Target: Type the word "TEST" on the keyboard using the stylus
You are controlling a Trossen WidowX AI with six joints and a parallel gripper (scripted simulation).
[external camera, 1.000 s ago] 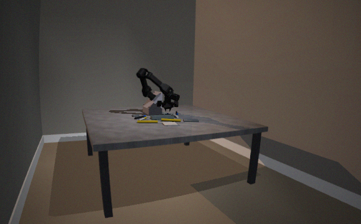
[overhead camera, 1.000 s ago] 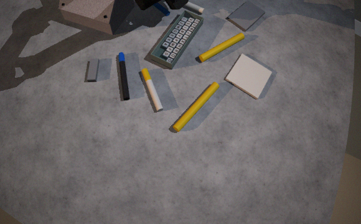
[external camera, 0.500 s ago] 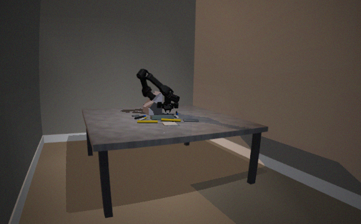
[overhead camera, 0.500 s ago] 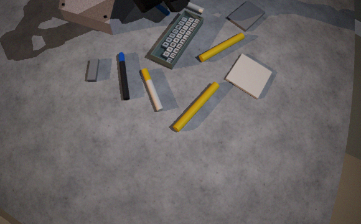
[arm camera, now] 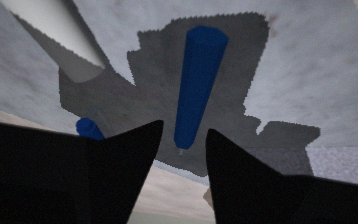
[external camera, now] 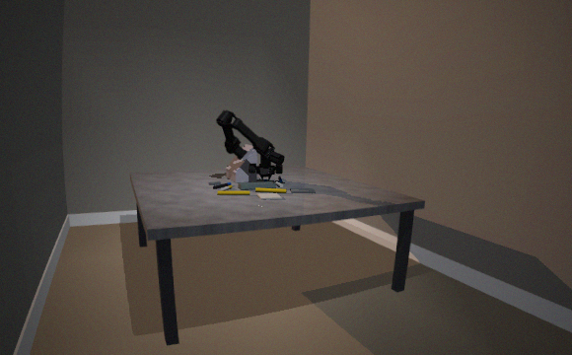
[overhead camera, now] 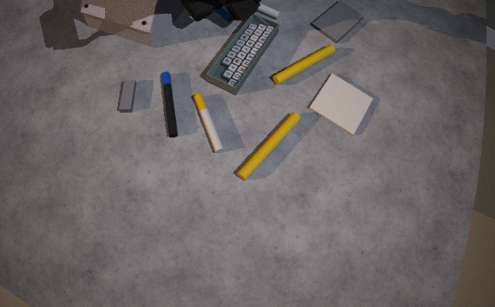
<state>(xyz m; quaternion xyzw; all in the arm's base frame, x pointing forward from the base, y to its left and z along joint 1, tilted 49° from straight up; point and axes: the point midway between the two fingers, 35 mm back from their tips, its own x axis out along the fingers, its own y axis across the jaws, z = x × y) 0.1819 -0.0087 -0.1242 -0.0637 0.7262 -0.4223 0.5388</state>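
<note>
Right now my gripper tip is 20 mm past the blue stylus, 10 mm to the right of it and 10 mm above it. Round my gripper tip: white cylinder 100 mm ahead, 40 mm to the left, 10 mm below; then grey pad 270 mm ahead, 100 mm to the left, 10 mm below; then T key 150 mm ahead, 90 mm to the right.
</note>
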